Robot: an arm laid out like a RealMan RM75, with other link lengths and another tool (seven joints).
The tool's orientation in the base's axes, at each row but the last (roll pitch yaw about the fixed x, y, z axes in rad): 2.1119 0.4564 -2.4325; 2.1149 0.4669 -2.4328; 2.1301 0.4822 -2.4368; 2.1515 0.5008 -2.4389; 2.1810 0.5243 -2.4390; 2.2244 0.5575 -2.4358; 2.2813 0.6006 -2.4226; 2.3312 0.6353 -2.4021; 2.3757 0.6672 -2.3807; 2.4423 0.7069 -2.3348; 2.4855 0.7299 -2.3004; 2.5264 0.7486 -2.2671; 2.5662 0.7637 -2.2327
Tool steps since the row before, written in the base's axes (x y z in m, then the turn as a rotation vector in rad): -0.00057 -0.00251 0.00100 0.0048 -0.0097 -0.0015; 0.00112 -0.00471 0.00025 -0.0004 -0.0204 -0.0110; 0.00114 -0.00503 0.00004 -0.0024 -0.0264 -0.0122; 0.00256 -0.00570 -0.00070 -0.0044 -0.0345 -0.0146; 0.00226 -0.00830 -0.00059 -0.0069 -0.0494 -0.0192; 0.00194 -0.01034 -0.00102 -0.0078 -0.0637 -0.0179; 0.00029 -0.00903 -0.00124 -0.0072 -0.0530 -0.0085; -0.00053 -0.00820 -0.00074 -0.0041 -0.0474 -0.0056; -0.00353 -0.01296 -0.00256 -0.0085 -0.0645 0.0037; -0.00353 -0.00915 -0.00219 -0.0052 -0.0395 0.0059; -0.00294 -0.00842 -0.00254 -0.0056 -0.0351 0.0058; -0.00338 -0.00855 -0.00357 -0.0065 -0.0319 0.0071; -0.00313 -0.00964 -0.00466 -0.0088 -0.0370 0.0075
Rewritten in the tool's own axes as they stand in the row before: 0.00141 0.00076 -0.00225 0.0031 -0.0055 -0.0089; 0.00187 -0.00118 -0.00431 0.0171 -0.0111 -0.0111; 0.00210 -0.00146 -0.00448 0.0224 -0.0116 -0.0147; 0.00185 -0.00311 -0.00514 0.0295 -0.0133 -0.0194; 0.00345 -0.00339 -0.00714 0.0418 -0.0174 -0.0284; 0.00498 -0.00404 -0.00840 0.0496 -0.0186 -0.0404; 0.00543 -0.00288 -0.00674 0.0381 -0.0110 -0.0369; 0.00520 -0.00182 -0.00614 0.0315 -0.0105 -0.0346; 0.01061 -0.00147 -0.00850 0.0375 -0.0057 -0.0530; 0.00830 -0.00018 -0.00566 0.0206 -0.0017 -0.0346; 0.00783 -0.00052 -0.00494 0.0184 -0.0004 -0.0309; 0.00882 -0.00044 -0.00438 0.0162 0.0016 -0.0291; 0.01010 -0.00115 -0.00459 0.0198 0.0027 -0.0332
